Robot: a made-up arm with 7 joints.
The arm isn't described. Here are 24 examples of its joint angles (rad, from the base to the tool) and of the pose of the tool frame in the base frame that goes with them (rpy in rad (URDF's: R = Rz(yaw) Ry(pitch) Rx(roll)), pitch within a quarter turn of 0, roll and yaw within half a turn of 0; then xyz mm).
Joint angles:
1: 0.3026 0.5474 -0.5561 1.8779 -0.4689 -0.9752 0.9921
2: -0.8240 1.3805 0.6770 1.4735 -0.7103 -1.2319 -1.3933
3: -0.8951 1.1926 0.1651 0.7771 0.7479 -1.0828 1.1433
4: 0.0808 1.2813 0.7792 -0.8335 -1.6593 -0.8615 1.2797
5: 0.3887 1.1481 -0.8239 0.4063 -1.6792 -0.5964 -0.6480
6: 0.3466 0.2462 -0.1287 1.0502 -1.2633 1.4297 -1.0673
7: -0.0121 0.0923 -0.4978 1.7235 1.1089 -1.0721 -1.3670
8: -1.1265 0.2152 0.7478 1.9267 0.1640 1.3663 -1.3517
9: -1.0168 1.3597 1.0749 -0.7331 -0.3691 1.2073 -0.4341
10: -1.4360 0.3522 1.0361 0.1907 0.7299 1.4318 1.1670
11: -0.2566 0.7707 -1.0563 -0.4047 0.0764 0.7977 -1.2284
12: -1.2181 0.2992 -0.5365 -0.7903 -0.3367 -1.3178 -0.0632
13: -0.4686 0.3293 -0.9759 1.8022 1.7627 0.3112 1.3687
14: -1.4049 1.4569 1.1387 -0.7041 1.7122 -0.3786 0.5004
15: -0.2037 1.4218 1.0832 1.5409 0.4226 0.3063 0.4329
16: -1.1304 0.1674 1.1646 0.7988 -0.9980 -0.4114 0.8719
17: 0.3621 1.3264 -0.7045 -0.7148 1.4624 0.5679 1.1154
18: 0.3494 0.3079 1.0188 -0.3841 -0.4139 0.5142 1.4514
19: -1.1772 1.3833 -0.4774 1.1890 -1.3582 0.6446 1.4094
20: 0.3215 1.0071 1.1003 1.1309 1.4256 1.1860 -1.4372
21: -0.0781 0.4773 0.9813 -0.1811 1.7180 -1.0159 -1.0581
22: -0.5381 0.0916 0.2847 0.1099 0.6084 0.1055 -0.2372
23: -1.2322 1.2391 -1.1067 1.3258 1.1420 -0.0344 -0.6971
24: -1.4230 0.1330 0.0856 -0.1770 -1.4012 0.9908 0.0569
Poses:
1: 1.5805 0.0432 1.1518 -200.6 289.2 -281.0
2: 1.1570 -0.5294 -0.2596 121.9 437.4 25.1
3: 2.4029 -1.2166 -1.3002 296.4 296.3 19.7
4: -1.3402 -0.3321 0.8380 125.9 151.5 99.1
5: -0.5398 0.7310 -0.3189 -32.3 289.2 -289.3
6: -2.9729 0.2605 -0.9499 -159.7 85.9 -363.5
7: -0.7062 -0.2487 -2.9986 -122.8 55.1 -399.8
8: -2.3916 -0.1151 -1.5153 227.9 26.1 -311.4
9: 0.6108 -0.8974 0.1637 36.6 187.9 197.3
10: 0.6590 0.4045 2.2277 317.4 237.5 10.6
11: -0.9851 0.7135 -2.6434 122.1 13.4 -264.7
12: 2.4013 -0.3717 2.6600 115.5 -18.8 59.2
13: 2.2480 0.5905 -1.0166 99.4 226.3 -389.5
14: -1.0785 -0.4395 -1.8859 -63.9 138.2 187.3
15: 1.0451 -0.0727 1.9920 12.5 482.6 -64.9
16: -1.6018 1.0262 0.9900 359.1 205.9 -168.9
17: 2.1551 -0.5280 -1.0529 69.4 107.0 -185.9
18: 0.2780 -0.2431 2.3213 34.8 301.5 -139.7
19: 0.4937 0.2422 2.1874 267.8 392.1 -1.5
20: 2.1727 0.6224 -3.0515 -112.3 433.3 -85.3
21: 2.8555 0.8502 0.9989 149.6 278.1 -124.1
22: 0.6157 0.0500 0.0173 311.7 105.7 -175.7
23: 3.0355 0.3055 1.4550 296.9 381.5 -43.7
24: -0.2691 -0.3762 -1.3801 274.1 -58.2 123.2
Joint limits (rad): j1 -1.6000..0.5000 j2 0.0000..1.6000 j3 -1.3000..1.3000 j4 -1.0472..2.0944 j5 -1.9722..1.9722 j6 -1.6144..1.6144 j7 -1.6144..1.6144
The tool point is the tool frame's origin. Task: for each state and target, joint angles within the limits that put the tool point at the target. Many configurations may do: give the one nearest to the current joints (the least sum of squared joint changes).
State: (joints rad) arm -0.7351 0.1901 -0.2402 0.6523 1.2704 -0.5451 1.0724
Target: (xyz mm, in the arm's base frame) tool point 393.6 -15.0 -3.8
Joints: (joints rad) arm -1.2334 0.3019 -0.0967 0.4586 1.2437 -0.5061 1.0724
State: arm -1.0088 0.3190 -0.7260 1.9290 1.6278 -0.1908 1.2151
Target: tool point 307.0 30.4 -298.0
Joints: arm -1.2931 0.0000 -0.5259 2.0710 1.6298 -0.4394 1.2151
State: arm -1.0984 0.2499 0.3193 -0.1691 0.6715 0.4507 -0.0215
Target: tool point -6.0 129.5 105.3
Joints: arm -1.5003 0.7665 1.1365 -1.0472 0.4172 -0.3344 -0.0215
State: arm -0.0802 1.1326 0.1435 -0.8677 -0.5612 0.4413 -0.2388
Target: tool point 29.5 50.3 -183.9
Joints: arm 0.4981 0.9949 -0.5353 -0.9095 -0.6537 0.5529 -0.2388
